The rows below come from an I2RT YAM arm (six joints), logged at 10 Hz.
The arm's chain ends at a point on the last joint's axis. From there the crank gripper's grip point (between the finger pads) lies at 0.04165 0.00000 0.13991 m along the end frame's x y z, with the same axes.
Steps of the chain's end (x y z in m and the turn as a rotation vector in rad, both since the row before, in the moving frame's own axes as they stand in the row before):
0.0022 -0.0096 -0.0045 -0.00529 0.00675 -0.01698
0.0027 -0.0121 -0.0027 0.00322 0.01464 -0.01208
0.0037 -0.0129 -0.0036 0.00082 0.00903 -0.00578
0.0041 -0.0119 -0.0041 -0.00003 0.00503 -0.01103
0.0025 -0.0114 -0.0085 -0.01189 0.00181 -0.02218
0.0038 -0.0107 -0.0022 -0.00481 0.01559 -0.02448
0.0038 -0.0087 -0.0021 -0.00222 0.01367 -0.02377
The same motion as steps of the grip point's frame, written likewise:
0.0031 -0.0096 -0.0048 -0.00529 0.00675 -0.01698
0.0047 -0.0131 -0.0033 0.00322 0.01464 -0.01208
0.0050 -0.0133 -0.0040 0.00082 0.00903 -0.00578
0.0048 -0.0124 -0.0043 -0.00003 0.00503 -0.01103
0.0028 -0.0107 -0.0086 -0.01189 0.00181 -0.02218
0.0060 -0.0111 -0.0029 -0.00481 0.01559 -0.02448
0.0057 -0.0094 -0.0027 -0.00222 0.01367 -0.02377

